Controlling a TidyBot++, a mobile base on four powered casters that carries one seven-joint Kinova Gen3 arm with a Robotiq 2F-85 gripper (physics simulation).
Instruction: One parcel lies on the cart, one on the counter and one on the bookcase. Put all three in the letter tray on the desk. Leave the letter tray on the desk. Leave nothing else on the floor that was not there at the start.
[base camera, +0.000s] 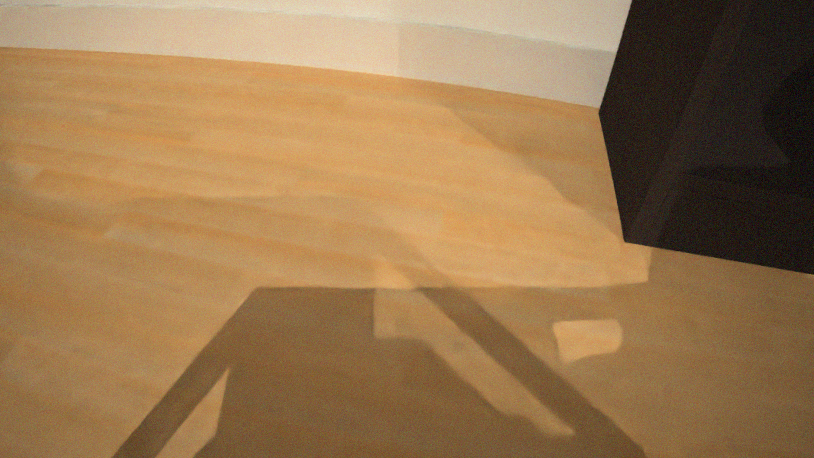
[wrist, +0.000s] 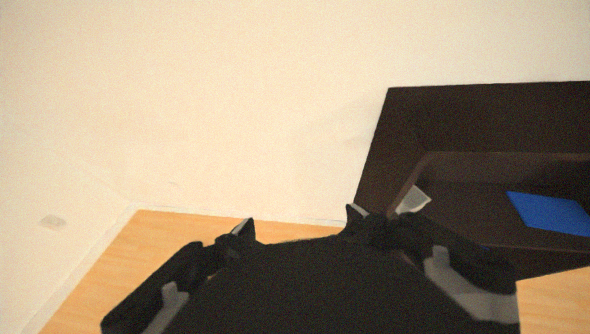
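Observation:
The dark bookcase (base camera: 643, 113) (wrist: 460, 117) stands at the right in both views, against the wall. The stretch of its top board that shows in the wrist view bears no parcel. My gripper (wrist: 300, 220) is open, with no object between its fingertips. Its right finger overlaps the bookcase's left edge in the wrist view. The cart, the counter, the desk, the letter tray and a parcel that I can make out do not show in these views.
On a bookcase shelf are a pale grey-white object (wrist: 414, 201), partly hidden by the right finger, and a flat blue object (wrist: 550, 214). A pale wall (base camera: 284, 34) (wrist: 200, 100) runs behind the wooden floor (base camera: 227, 170) (wrist: 150, 240). Shadows cross the floor in the base view.

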